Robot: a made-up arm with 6 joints.
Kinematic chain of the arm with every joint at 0, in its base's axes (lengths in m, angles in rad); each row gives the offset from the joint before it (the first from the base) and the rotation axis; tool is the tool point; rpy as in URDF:
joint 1: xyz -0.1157 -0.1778 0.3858 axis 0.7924 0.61 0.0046
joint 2: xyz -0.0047 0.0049 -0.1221 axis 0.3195 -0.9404 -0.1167
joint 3: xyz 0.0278 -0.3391 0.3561 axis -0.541 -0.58 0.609
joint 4: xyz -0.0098 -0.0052 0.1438 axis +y
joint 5: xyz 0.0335 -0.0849 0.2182 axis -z
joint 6: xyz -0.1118 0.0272 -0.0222 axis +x
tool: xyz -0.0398 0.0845 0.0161 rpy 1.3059 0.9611 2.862
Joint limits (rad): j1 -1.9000..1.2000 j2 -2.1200..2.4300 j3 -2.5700..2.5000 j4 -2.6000..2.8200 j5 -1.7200..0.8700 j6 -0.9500..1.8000
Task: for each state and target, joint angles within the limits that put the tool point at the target. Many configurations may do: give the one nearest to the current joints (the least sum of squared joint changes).
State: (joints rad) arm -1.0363 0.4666 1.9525 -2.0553 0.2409 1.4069
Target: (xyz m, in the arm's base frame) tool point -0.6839 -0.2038 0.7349
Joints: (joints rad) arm -1.7735 0.5203 2.2501 -1.9584 -0.0497 1.5686
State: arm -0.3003 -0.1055 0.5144 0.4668 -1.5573 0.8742
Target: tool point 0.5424 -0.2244 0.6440
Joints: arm 0.2553 -0.8510 1.2655 1.2691 -1.7200 1.1630
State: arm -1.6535 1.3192 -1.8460 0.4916 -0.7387 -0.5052
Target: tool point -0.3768 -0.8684 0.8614
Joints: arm -1.8049 1.5839 -2.0310 0.7563 -0.7491 -0.5000
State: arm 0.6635 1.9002 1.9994 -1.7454 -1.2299 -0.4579
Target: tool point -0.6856 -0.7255 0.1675
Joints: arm 0.4895 1.2769 2.1094 -1.6287 -1.6189 -0.3062
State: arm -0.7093 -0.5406 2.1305 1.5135 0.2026 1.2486
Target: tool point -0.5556 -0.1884 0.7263
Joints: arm -0.6688 -0.2592 2.1353 0.8209 -0.1043 1.3776
